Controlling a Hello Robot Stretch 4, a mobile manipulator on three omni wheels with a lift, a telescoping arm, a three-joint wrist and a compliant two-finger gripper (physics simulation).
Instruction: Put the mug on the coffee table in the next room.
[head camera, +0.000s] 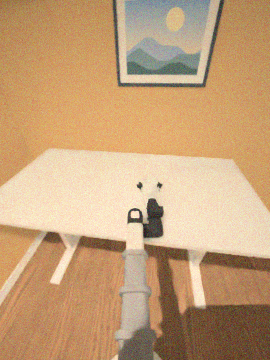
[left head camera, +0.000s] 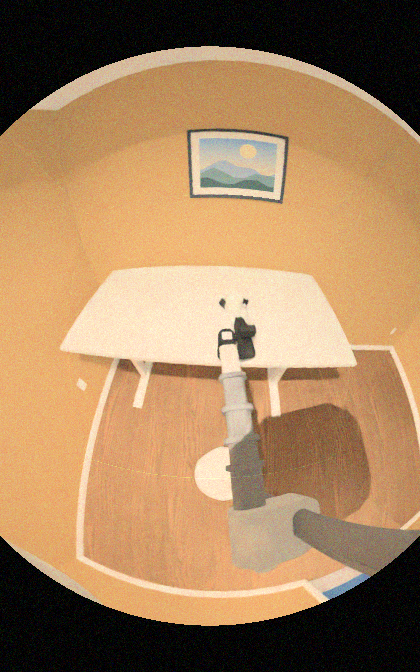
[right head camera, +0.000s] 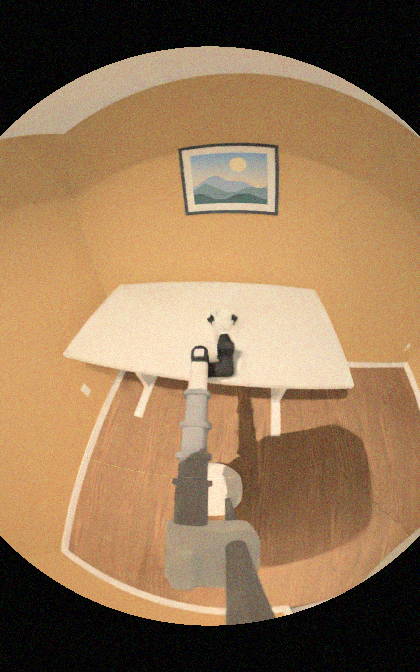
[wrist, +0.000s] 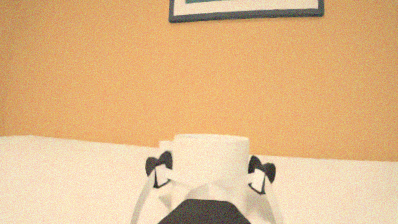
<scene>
In view: the gripper (wrist: 208, 165), a white mug (wrist: 210, 157) and a white table (left head camera: 171, 314).
The white table is seen too in the head camera view (head camera: 209, 205) and in the right head camera view (right head camera: 283, 338).
</scene>
